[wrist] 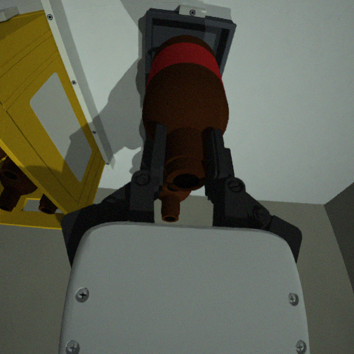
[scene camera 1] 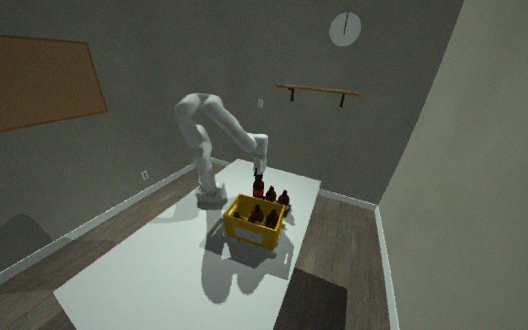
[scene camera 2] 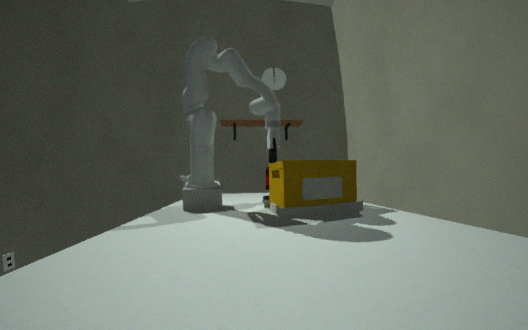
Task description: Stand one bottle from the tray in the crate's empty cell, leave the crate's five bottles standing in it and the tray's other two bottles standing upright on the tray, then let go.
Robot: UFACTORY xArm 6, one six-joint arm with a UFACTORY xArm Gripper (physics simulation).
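Seen in the pictures: gripper, fingertip midpoint: (scene camera 1: 258,180); arm's base at its link origin: (scene camera 1: 209,187) (scene camera 2: 202,185).
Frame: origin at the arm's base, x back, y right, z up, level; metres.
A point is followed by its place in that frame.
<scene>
My gripper (scene camera 1: 258,173) {z 0.087, x -0.322, y -0.094 m} (scene camera 2: 273,152) (wrist: 186,140) is shut on the neck of a brown bottle with a red label (scene camera 1: 258,186) {z 0.064, x -0.334, y -0.059 m} (scene camera 2: 267,181) {z 0.006, x -0.290, y -0.075 m} (wrist: 185,100). The bottle is upright and looks raised a little above the dark tray (wrist: 231,40). Two more brown bottles (scene camera 1: 271,194) {z 0.026, x -0.424, y -0.061 m} (scene camera 1: 284,198) {z 0.027, x -0.511, y -0.054 m} stand upright behind the crate in the first scene view; part of one also shows beyond the held bottle in the wrist view (wrist: 170,206). The yellow crate (scene camera 1: 267,240) {z -0.002, x -0.502, y 0.253 m} (scene camera 2: 320,168) {z 0.055, x -0.391, y 0.254 m} (wrist: 20,75) holds brown bottles (scene camera 1: 257,214) {z 0.029, x -0.405, y 0.138 m} (scene camera 1: 272,219) {z 0.029, x -0.492, y 0.142 m} (wrist: 15,181). Its walls hide the cells' lower parts.
The crate sits in a pale low frame (scene camera 2: 320,211) {z -0.083, x -0.383, y 0.266 m} on the white table (scene camera 1: 150,270) {z -0.093, x -0.042, y 0.555 m} (scene camera 2: 200,280) {z -0.094, x -0.045, y 0.597 m}, beside the tray. The crate's near wall stands to the left in the wrist view. The arm's base (scene camera 1: 211,197) {z -0.023, x -0.056, y 0.066 m} (scene camera 2: 202,199) {z -0.051, x -0.005, y 0.067 m} is left of the crate in both scene views.
</scene>
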